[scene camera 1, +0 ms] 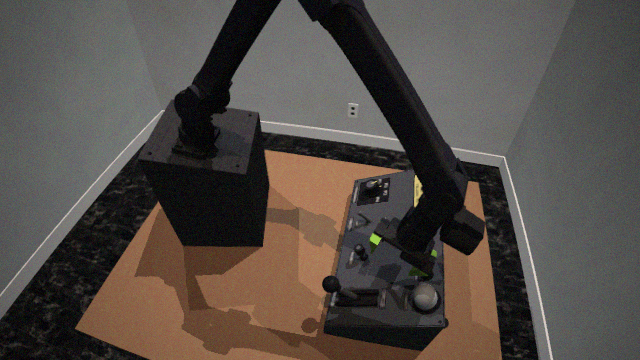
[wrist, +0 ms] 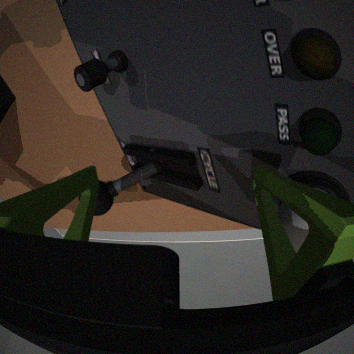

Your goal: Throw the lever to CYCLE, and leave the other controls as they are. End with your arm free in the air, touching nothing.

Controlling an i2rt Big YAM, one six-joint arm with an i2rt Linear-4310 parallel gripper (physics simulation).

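Pixels of known places: gripper, fingertip midpoint: point(scene camera 1: 390, 262) point(wrist: 175, 174); arm's base, link origin: point(scene camera 1: 196, 141).
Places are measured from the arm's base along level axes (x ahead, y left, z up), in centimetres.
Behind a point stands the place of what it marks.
Observation:
The lever point(scene camera 1: 331, 284) @(x 37.0, y -24.3, z -17.3 cm) point(wrist: 132, 178) @(x 41.0, y -23.5, z -21.3 cm) has a black ball knob and a metal shaft. It leans out over the panel's left edge, away from the CYCLE label point(wrist: 208, 169) @(x 49.2, y -24.3, z -21.5 cm) at the other end of its dark slot point(wrist: 172, 164) @(x 44.9, y -24.3, z -23.5 cm). My gripper point(scene camera 1: 397, 256) @(x 49.7, y -19.0, z -14.3 cm) point(wrist: 175, 174) @(x 49.7, y -19.0, z -14.3 cm) is open and empty, with green fingers. In the scene view it hangs above the control panel point(scene camera 1: 395, 200) @(x 52.6, y 6.2, z -21.2 cm) point(wrist: 190, 65) @(x 51.2, y -14.6, z -21.0 cm), up and to the right of the lever. In the wrist view the left finger overlaps the edge of the lever's ball; whether they touch cannot be told.
A small black knob control point(scene camera 1: 360, 251) @(x 43.1, y -13.0, z -20.2 cm) point(wrist: 91, 75) @(x 43.8, y -12.1, z -20.1 cm), a thin toggle point(scene camera 1: 364, 218) @(x 43.9, y -0.6, z -22.4 cm) and a rotary selector point(scene camera 1: 372, 186) @(x 45.7, y 10.6, z -20.9 cm) are on the panel. A pale dome point(scene camera 1: 425, 296) @(x 56.7, y -27.3, z -12.7 cm) is near its front right. Lamps stand beside OVER point(wrist: 272, 53) @(x 56.8, y -14.7, z -18.2 cm) and PASS point(wrist: 282, 124) @(x 56.4, y -19.5, z -18.2 cm) labels. The arm partly hides a yellow notice point(scene camera 1: 418, 192) @(x 58.8, y 7.4, z -18.2 cm).

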